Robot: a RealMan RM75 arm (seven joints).
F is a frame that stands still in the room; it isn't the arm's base.
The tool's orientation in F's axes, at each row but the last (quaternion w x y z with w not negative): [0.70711 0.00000 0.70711 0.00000]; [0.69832 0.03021 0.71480 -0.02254]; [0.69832 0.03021 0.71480 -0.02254]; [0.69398 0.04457 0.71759 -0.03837]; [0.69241 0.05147 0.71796 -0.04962]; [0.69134 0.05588 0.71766 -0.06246]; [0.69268 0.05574 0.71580 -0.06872]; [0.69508 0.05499 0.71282 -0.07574]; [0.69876 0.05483 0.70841 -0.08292]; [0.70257 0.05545 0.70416 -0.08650]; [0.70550 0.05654 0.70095 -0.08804]
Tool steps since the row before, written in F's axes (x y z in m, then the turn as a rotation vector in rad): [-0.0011 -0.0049 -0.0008 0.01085 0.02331 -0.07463]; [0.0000 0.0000 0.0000 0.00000 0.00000 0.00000]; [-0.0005 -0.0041 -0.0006 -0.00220 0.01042 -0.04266]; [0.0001 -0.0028 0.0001 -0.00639 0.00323 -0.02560]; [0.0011 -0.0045 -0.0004 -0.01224 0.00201 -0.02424]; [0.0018 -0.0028 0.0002 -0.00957 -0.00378 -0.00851]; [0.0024 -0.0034 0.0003 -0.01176 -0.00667 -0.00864]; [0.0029 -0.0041 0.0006 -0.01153 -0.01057 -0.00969]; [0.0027 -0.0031 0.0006 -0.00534 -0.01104 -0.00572]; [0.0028 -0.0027 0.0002 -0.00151 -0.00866 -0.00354]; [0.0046 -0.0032 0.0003 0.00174 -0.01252 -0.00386]
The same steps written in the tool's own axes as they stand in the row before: [0.0008 -0.0049 -0.0011 0.07463 0.02331 0.01085]; [0.0000 0.0000 0.0000 0.00000 0.00000 0.00000]; [0.0006 -0.0041 -0.0002 0.04282 0.00980 -0.00196]; [-0.0001 -0.0028 0.0004 0.02583 0.00228 -0.00585]; [0.0003 -0.0043 0.0017 0.02467 0.00024 -0.01152]; [-0.0003 -0.0025 0.0022 0.00889 -0.00522 -0.00849]; [-0.0003 -0.0029 0.0029 0.00914 -0.00844 -0.01013]; [-0.0006 -0.0035 0.0036 0.01029 -0.01220 -0.00916]; [-0.0005 -0.0025 0.0032 0.00623 -0.01162 -0.00304]; [-0.0001 -0.0021 0.0033 0.00392 -0.00862 0.00024]; [-0.0001 -0.0022 0.0052 0.00442 -0.01172 0.00421]
